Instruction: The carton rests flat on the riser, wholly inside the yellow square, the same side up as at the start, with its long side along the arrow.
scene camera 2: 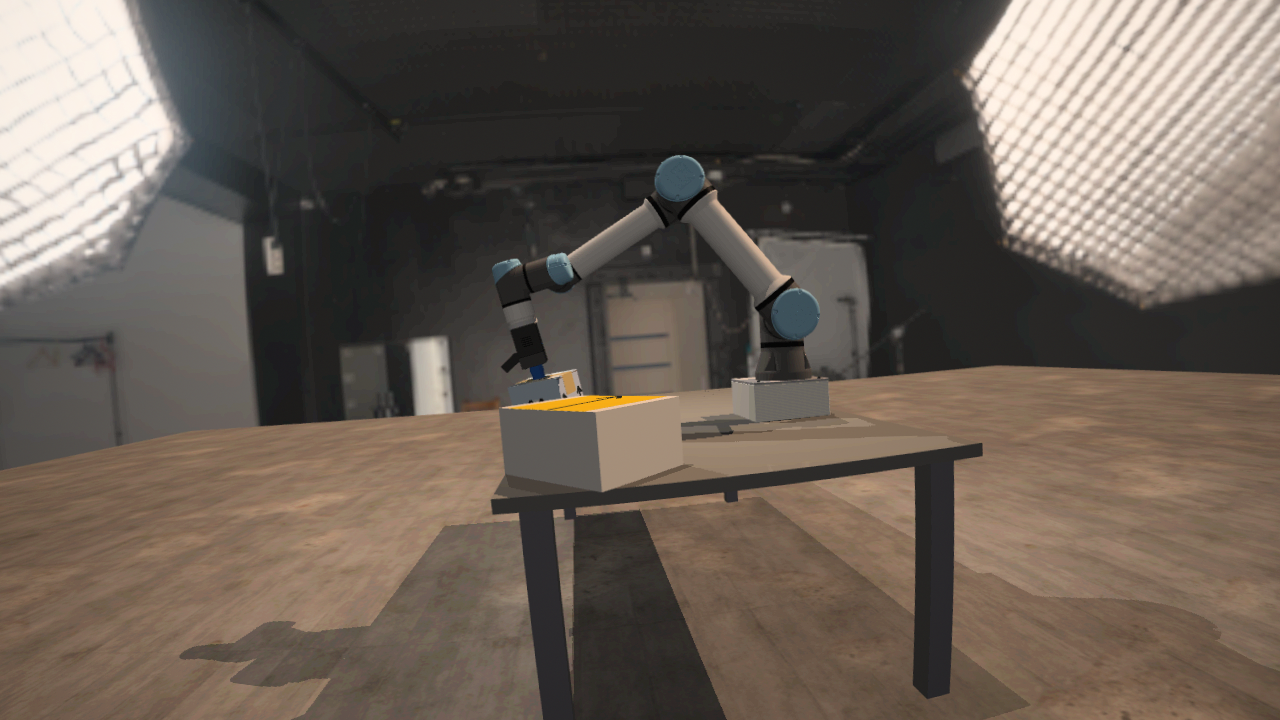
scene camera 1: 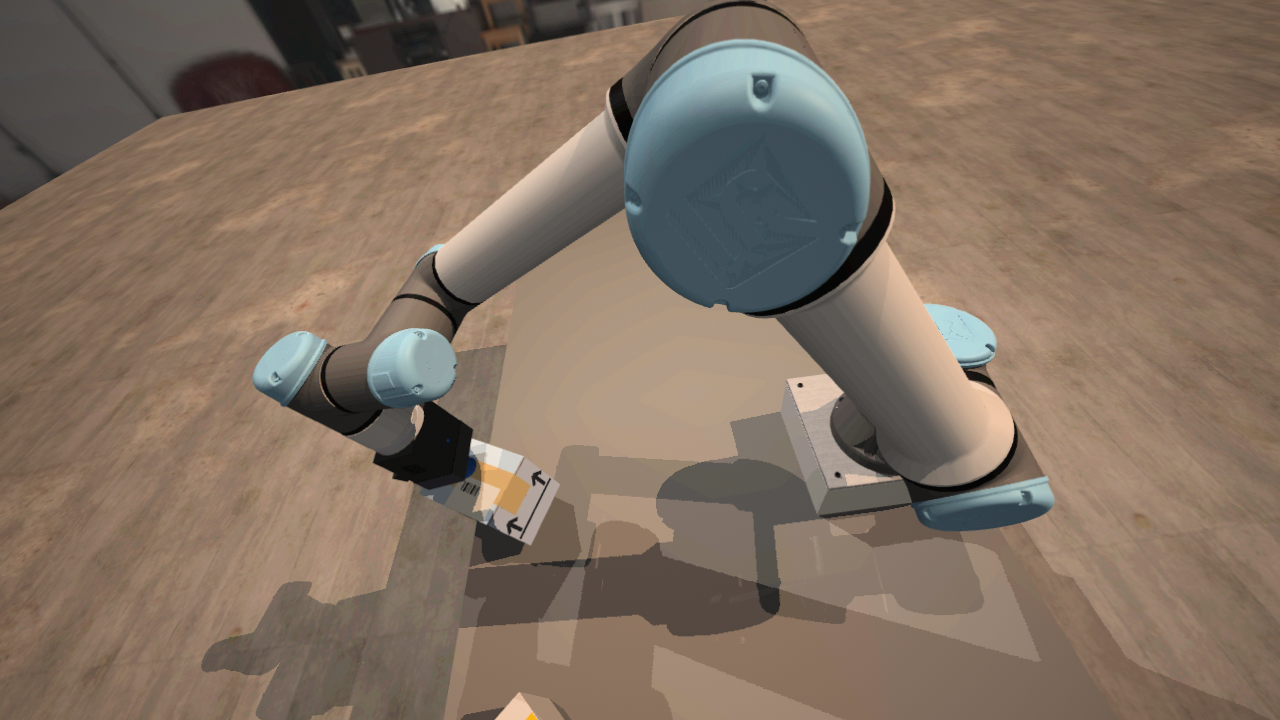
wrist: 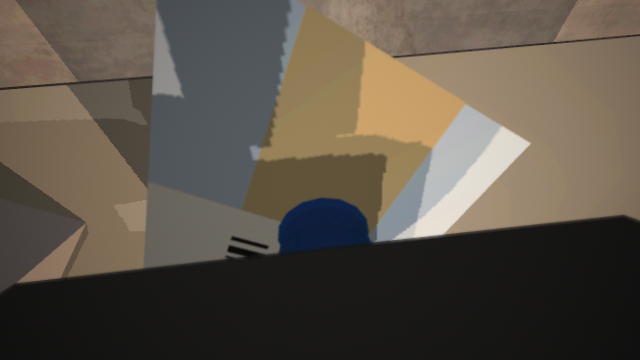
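My gripper, a blue suction cup (scene camera 1: 469,466) (scene camera 2: 537,370) (wrist: 324,226) below a black body, is on the top of the white carton (scene camera 1: 508,490) (scene camera 2: 534,390) (wrist: 210,100) with orange tape, and holds it. The carton looks slightly tilted and is behind the riser in scene camera 2, apart from the yellow square. Its lower part is hidden there, so its height over the table is hard to tell. The pale riser (scene camera 2: 550,447) (wrist: 30,240) bears the yellow square (scene camera 2: 581,403) with a black arrow line. A corner of the riser shows at the bottom edge in scene camera 1.
The riser stands near the corner of the table (scene camera 1: 590,313) (scene camera 2: 805,452) (wrist: 575,150). The arm's base block (scene camera 1: 805,447) (scene camera 2: 780,400) stands on the table, to the right of the riser and the carton in scene camera 2. The table's edge runs close by the carton.
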